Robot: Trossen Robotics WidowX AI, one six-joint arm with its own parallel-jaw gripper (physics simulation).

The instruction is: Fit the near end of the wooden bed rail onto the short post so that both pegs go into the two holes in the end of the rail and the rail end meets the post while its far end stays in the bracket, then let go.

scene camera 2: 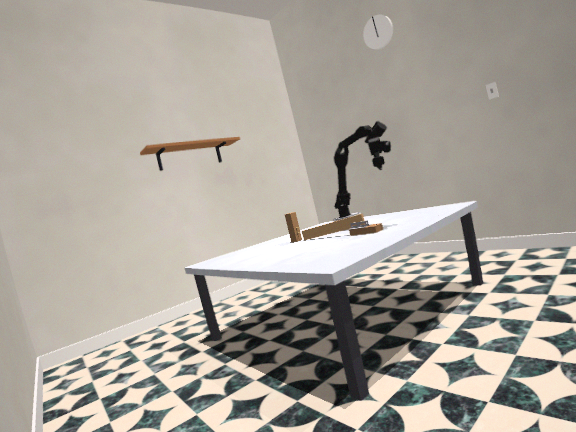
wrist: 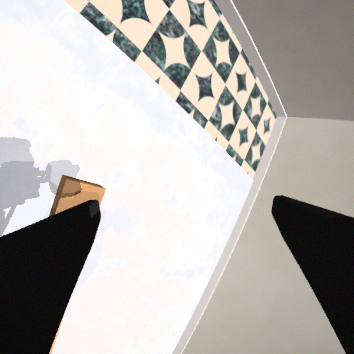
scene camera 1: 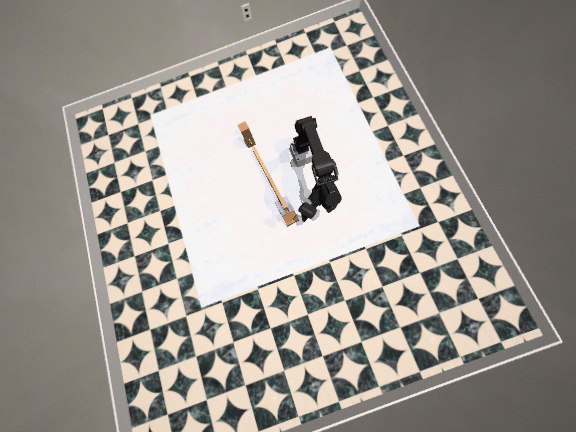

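The wooden rail lies along the table between the short upright post and a low wooden block that carries a grey bracket. The rail's near end is close to the post's foot with a narrow gap; small pegs show there, but the holes cannot be made out. The far end is at the bracket; its seating is too small to tell. My gripper is open and empty, high above the table beyond the block end. In the wrist view the left finger partly covers the block.
The arm stands on the white table beside the rail, and its shadow falls towards the rail. A wooden shelf hangs on the wall.
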